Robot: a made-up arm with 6 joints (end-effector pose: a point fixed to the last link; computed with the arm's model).
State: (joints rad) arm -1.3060 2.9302 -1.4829 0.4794 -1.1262 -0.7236
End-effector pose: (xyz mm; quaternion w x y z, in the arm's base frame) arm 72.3 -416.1 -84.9 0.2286 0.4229 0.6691 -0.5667
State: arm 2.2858 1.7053 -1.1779 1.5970 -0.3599 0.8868
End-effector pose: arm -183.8 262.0 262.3 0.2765 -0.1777 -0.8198 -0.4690
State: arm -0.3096 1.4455 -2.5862 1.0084 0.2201 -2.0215
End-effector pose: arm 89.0 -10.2 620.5 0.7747 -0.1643 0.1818 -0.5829
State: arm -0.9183 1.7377 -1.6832 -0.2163 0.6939 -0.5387
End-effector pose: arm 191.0 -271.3 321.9 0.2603 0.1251 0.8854 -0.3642
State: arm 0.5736 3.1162 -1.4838 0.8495 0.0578 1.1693
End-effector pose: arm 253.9 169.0 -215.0 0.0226 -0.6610 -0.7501 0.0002
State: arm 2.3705 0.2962 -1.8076 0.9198 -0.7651 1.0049
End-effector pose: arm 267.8 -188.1 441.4 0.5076 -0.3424 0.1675 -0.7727
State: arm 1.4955 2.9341 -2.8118 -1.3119 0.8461 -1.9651
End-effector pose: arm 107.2 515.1 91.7 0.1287 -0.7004 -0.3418 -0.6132
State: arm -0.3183 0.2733 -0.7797 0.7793 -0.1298 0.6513
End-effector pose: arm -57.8 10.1 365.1 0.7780 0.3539 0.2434 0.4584
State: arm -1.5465 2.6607 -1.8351 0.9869 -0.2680 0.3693
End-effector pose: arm -8.9 -485.5 24.3 0.4562 0.8758 0.0597 -0.1460
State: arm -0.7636 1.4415 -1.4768 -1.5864 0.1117 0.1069
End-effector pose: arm 183.0 -189.9 418.3 0.2917 -0.1924 0.6336 -0.6903
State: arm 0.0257 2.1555 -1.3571 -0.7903 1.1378 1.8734
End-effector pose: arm 322.5 -52.4 127.0 0.1887 0.6037 0.7172 -0.2924
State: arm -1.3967 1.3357 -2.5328 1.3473 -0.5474 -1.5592
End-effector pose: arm -43.8 -25.9 618.7 0.6398 0.2601 -0.0808 -0.7187
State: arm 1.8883 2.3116 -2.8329 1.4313 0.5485 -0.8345
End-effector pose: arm -178.6 387.6 417.7 0.1520 -0.4781 0.2394 0.8313
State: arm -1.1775 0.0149 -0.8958 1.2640 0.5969 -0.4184
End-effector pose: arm -8.1 151.3 330.8 0.8879 0.1703 0.4224 -0.0644
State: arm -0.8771 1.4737 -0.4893 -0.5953 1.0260 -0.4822
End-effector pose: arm 34.7 -112.3 165.9 0.2688 0.0052 -0.9609 0.0660
